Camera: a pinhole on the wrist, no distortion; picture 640 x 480 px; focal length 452.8 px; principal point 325.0 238.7 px. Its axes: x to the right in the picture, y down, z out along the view. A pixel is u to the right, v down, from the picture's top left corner.
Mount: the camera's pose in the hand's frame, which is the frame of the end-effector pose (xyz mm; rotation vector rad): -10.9 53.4 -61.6 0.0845 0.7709 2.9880
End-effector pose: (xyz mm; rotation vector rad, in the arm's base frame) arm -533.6 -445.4 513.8 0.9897 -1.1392 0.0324
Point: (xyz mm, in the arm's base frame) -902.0 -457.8 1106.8
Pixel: 132.8 37.5
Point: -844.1 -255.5 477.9
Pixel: outside the picture
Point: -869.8 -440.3 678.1
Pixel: 382.8 195.9
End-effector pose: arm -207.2 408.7 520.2 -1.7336 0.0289 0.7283
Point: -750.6 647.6 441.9
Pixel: 620.0 356.9
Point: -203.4 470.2 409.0
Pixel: 33.5 372.0
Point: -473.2 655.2 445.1
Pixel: 446.0 441.6
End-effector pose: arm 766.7 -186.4 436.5 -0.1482 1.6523 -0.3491
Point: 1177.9 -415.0 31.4
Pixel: outside the picture
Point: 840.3 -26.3 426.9
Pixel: 471.8 120.1
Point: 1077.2 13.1 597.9
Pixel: outside the picture
